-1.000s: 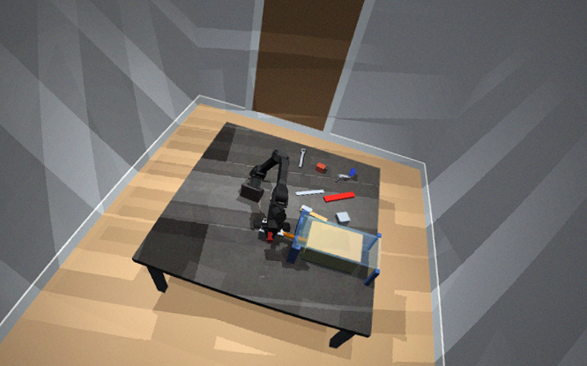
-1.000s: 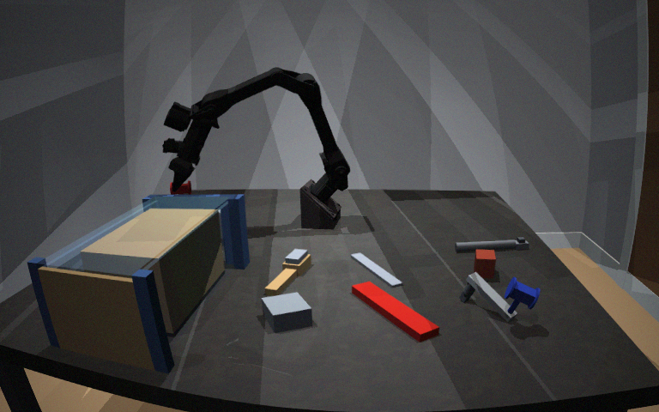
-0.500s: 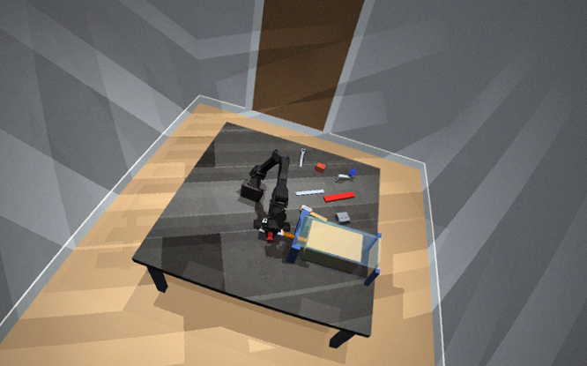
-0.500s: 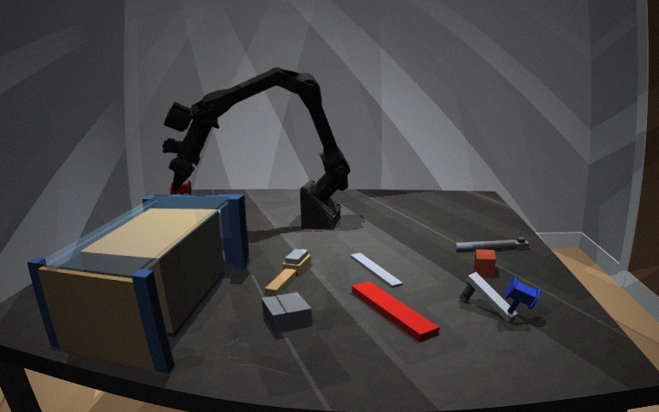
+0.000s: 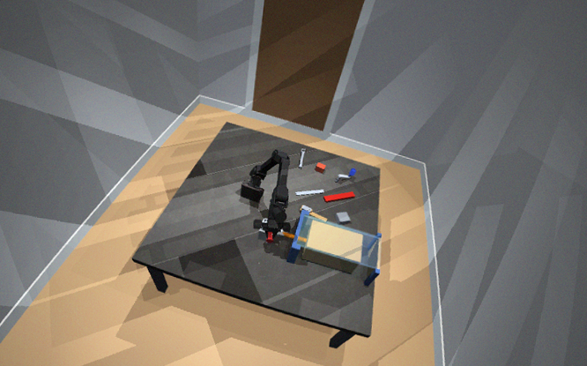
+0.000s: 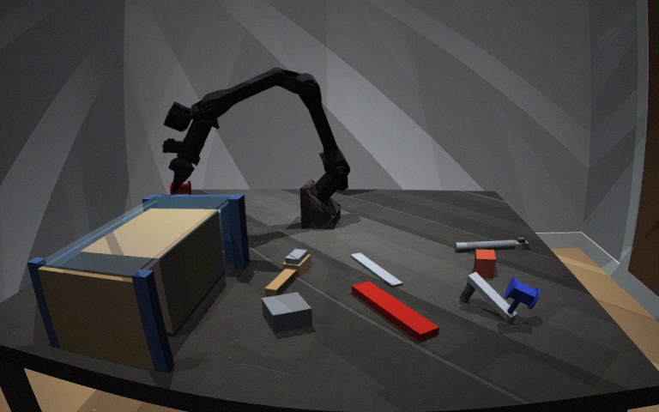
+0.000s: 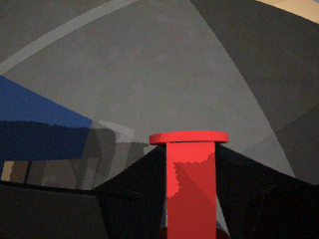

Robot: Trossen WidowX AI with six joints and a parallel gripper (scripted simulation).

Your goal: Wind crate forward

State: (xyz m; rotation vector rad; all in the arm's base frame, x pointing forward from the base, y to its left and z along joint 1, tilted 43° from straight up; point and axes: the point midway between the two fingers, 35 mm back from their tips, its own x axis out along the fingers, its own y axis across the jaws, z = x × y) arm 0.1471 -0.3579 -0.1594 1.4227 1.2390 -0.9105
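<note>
Right now the red spool-shaped grip is 20 mm to the left of my gripper tip and 10 mm below it. From my gripper tip the other things lie so: grey winch 110 mm to the left, 110 mm below, 30 mm behind; then clear-panelled cubby 380 mm ahead, 70 mm to the left, 30 mm below; then wooden-handled tool 330 mm to the left, 230 mm ahead, 130 mm below.
</note>
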